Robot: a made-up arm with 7 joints.
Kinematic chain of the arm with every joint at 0, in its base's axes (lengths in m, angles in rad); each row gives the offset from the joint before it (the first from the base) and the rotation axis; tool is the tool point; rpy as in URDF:
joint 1: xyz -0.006 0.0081 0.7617 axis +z
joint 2: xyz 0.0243 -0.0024 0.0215 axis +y
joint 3: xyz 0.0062 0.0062 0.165 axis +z
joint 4: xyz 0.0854 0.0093 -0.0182 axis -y
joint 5: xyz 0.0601 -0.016 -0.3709 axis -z
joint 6: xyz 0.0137 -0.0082 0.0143 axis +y
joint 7: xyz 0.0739 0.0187 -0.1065 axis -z
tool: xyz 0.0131 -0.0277 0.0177 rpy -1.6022 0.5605 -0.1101
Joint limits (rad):
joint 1: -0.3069..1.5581
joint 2: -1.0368..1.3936
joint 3: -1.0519..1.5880
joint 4: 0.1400..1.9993
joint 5: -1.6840..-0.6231
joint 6: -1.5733..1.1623
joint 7: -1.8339..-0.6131
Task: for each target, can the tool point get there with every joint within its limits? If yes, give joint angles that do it. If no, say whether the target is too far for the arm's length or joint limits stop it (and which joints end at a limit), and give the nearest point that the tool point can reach.
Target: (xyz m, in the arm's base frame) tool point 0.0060 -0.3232 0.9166
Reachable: no: joint limits stop it (at a limit: joint 1, joint 3, joint 5, joint 6, joint 7) | nearest point 0.0501 -0.2949 0.9678 | short by 0.073 m
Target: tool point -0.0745 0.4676 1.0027
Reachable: yes | joints 1.3725 0.3669 0.1763 1.8375 -0.8391 -1.2703 -1.2376
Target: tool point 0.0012 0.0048 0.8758
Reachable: no: joint limits stop it (at a limit: joint 1, joint 2, joint 3, joint 4, joint 5, joint 6, joint 7) | nearest point -0.1492 -0.0868 0.8506 | short by 0.178 m
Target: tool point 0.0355 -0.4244 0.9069
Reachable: no: joint limits stop it (at a limit: joint 1, joint 2, joint 3, joint 5, joint 6, joint 7) | nearest point 0.0702 -0.4876 0.9217 | short by 0.074 m
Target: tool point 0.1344 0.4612 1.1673
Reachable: yes | joints -0.0550 -0.3343 0.9703 1.6419 -0.7301 -0.2275 -0.9858
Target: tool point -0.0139 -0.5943 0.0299
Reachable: no: too far | nearest point 0.0585 -0.3766 0.3363 | short by 0.383 m
